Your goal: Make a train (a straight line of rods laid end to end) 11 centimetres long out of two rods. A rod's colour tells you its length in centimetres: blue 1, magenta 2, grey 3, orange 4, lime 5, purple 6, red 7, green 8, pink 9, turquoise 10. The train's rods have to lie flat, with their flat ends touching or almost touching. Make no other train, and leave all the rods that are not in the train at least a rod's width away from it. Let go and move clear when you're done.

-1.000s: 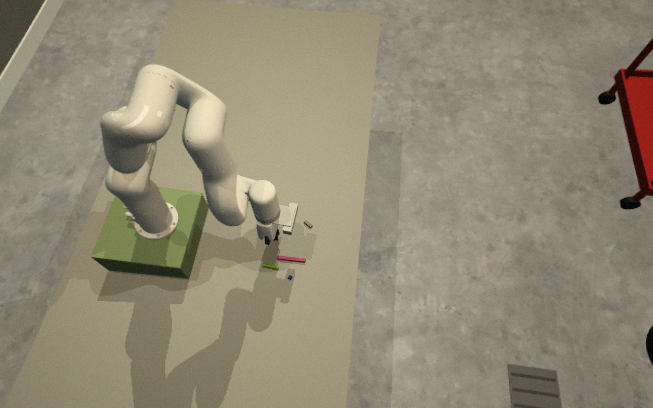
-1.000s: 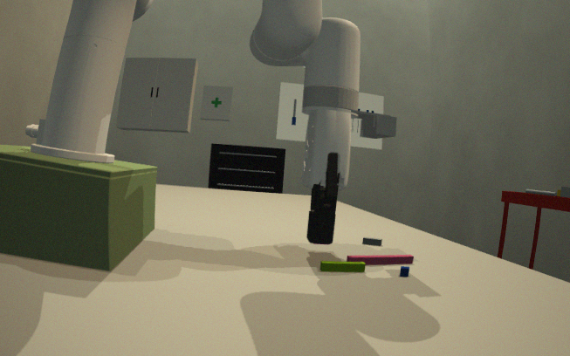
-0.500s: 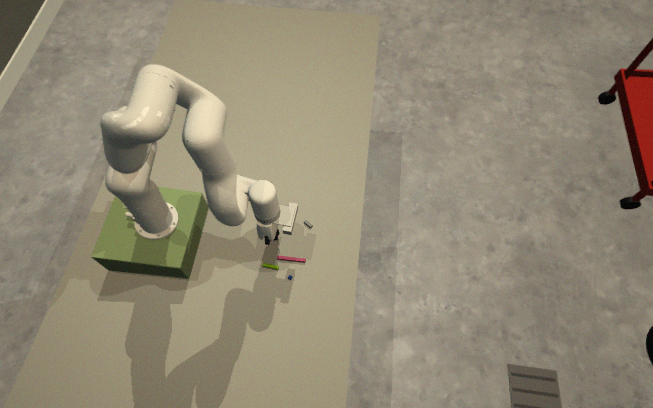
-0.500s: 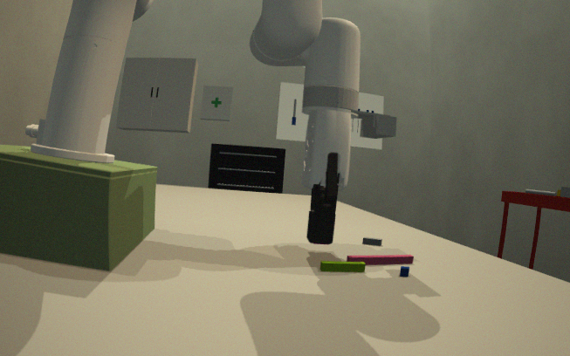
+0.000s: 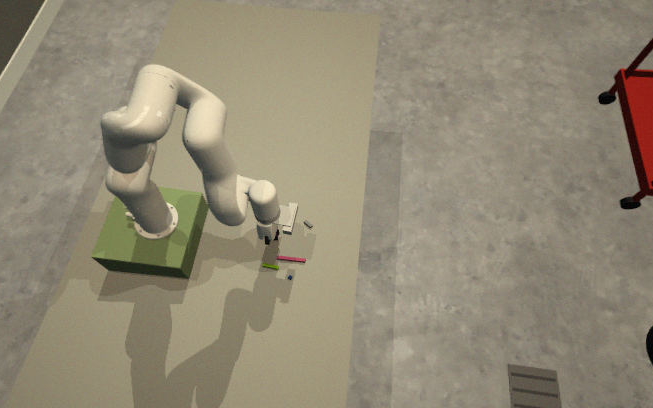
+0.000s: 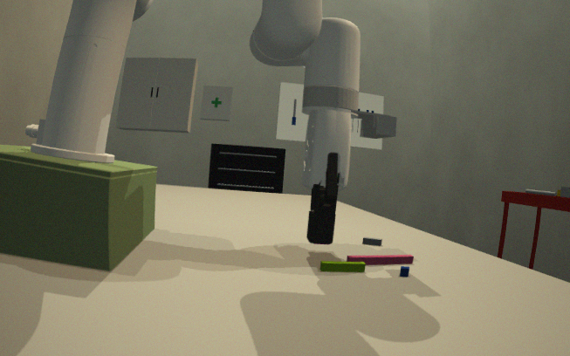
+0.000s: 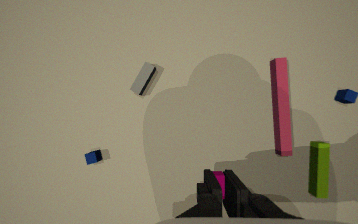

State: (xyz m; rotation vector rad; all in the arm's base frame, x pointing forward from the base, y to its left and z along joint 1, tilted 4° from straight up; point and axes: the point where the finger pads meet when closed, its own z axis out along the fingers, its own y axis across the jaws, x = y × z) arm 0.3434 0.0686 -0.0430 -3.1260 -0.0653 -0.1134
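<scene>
Right now the magenta rod is 20 mm below my hand. The rest, counted from my hand: blue rod 20 mm ahead, 120 mm to the left, 30 mm below; pink rod 70 mm ahead, 60 mm to the right, 30 mm below; lime rod 20 mm ahead, 100 mm to the right, 30 mm below.
</scene>
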